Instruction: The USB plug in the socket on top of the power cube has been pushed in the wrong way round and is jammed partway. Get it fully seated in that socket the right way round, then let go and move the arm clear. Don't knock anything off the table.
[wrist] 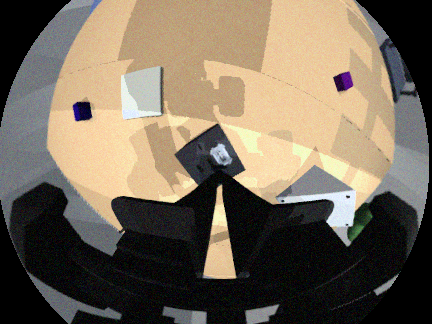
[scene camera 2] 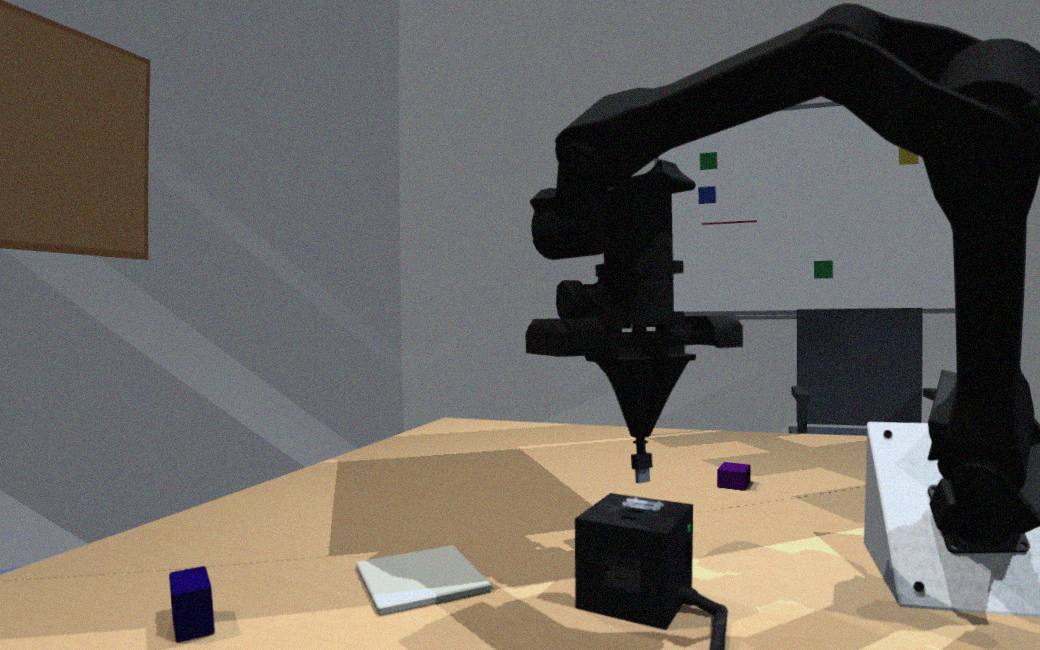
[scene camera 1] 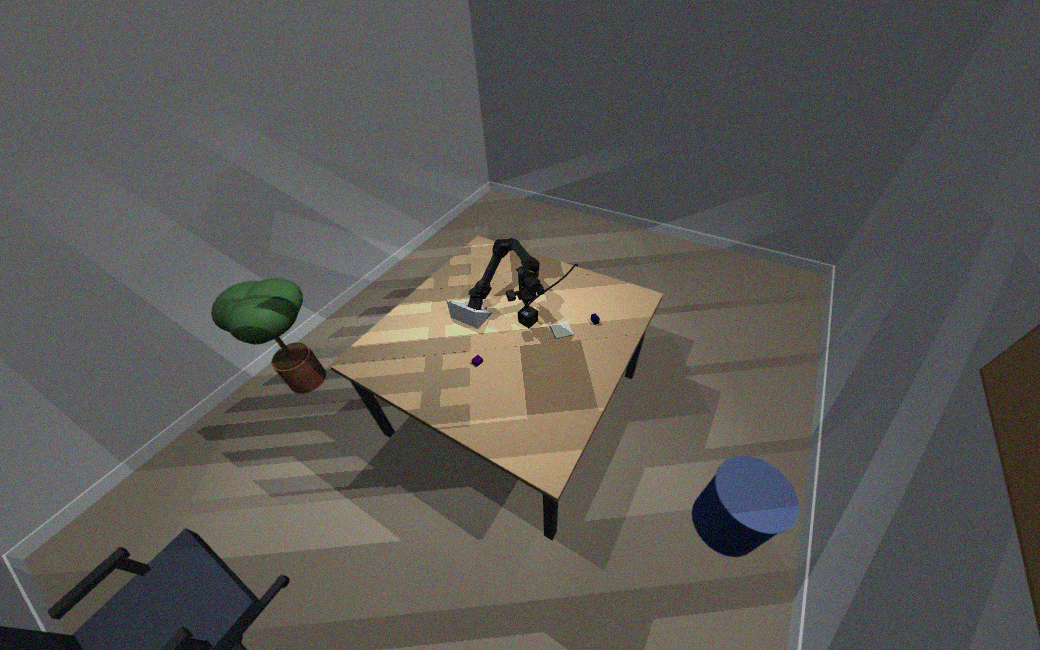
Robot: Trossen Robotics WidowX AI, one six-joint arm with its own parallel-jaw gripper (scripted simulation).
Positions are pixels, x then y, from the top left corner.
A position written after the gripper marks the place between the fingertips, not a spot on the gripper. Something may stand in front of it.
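Gripper (scene camera 2: 640, 437) holding a USB plug.
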